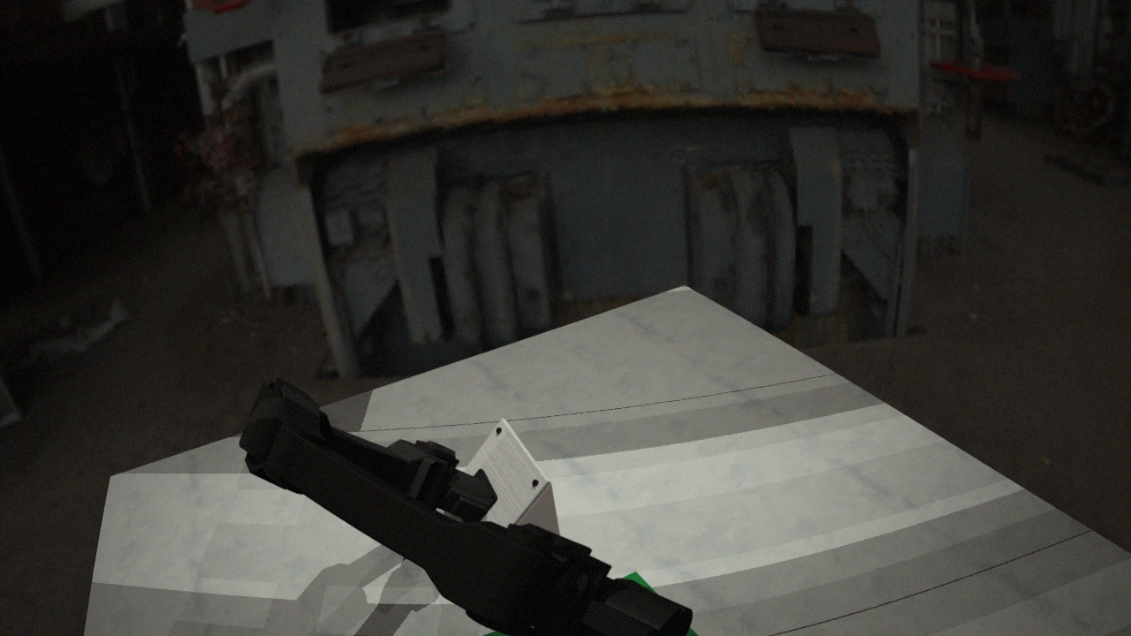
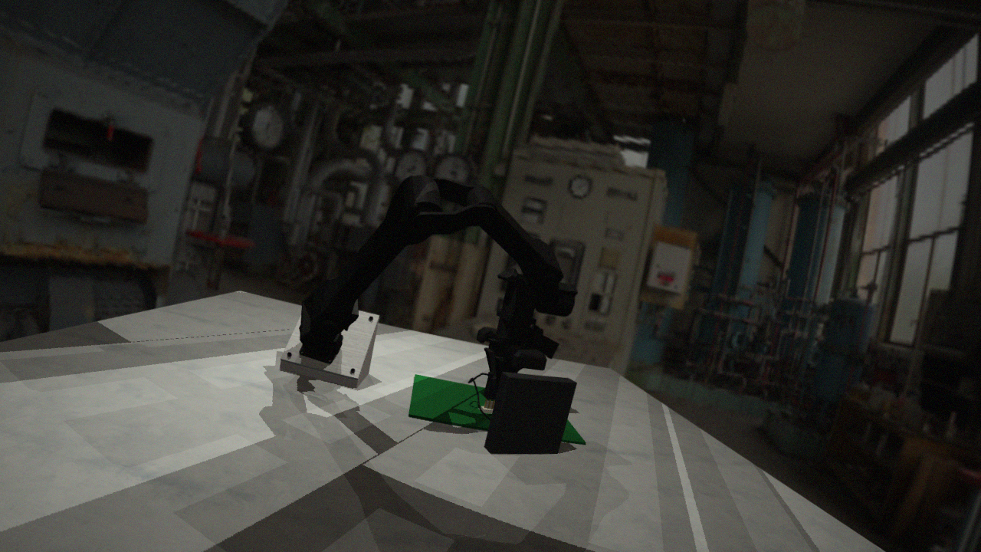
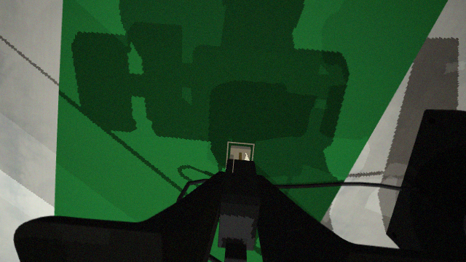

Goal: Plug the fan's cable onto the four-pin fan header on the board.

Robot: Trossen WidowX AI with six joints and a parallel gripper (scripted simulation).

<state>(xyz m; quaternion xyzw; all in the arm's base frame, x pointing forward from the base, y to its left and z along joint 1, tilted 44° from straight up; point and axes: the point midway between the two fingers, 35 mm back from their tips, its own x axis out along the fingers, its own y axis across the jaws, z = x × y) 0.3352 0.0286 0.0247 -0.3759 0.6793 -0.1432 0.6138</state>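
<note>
The fan header is 10 mm behind my gripper tip and 40 mm below it. The rest, counted from my gripper tip: green board (30 mm to the left, 60 mm below); black plug (10 mm behind, 10 mm above); black fan (40 mm ahead, 140 mm to the right, 20 mm above).
</note>
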